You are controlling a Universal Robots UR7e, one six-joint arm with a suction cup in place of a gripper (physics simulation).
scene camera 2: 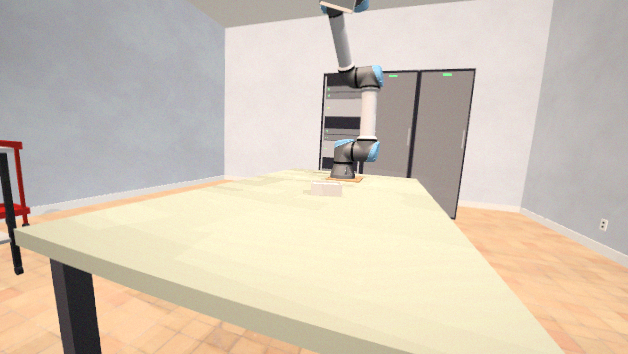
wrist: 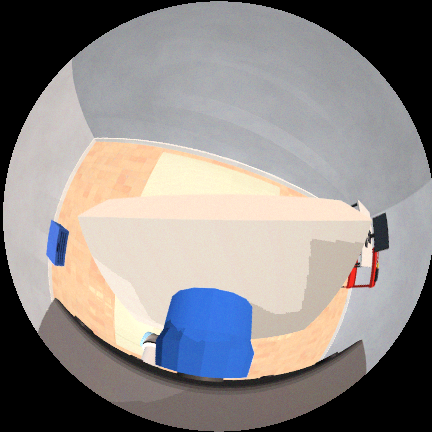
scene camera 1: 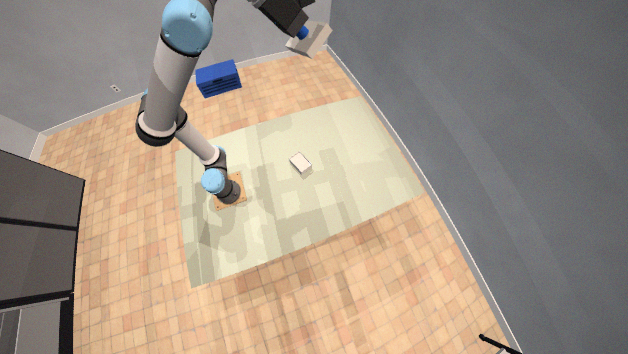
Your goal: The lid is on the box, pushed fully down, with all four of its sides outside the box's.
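Pixels of known places: hand, its tool point: [wrist: 213, 290] [scene camera 1: 306, 37]; arm's base, origin of its link: [scene camera 2: 342, 177] [scene camera 1: 229, 192].
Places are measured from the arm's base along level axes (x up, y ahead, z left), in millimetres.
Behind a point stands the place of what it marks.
The box [scene camera 1: 300, 163] {x 31, y 468, z 81 mm} [scene camera 2: 326, 189] {x 18, y 509, z 111 mm} is small and pale and stands on the table [scene camera 1: 350, 130] {x -9, y 884, z 291 mm} [scene camera 2: 300, 260] {x -8, y 1016, z 282 mm}, in front of the robot's base. Its inside cannot be made out. The lid [scene camera 1: 318, 41] {x 756, y 533, z 55 mm} [wrist: 210, 250] is pale beige and hangs tilted on my blue suction cup [scene camera 1: 302, 33] [wrist: 211, 325], high in the air and well apart from the box. In scene camera 2 part of the lid [scene camera 2: 341, 5] {x 718, y 476, z 114 mm} shows at the top edge; the suction cup does not show there. The lid hides part of the table in the wrist view.
The arm's base plate [scene camera 1: 242, 196] {x -1, y 81, z -44 mm} [scene camera 2: 359, 179] {x 0, y 3, z 108 mm} is on the table. A blue crate [scene camera 1: 218, 79] [wrist: 57, 243] is by the wall. Dark cabinets [scene camera 1: 40, 240] [scene camera 2: 442, 130] stand behind the base. A red cart [scene camera 2: 20, 180] [wrist: 352, 277] stands beyond the table.
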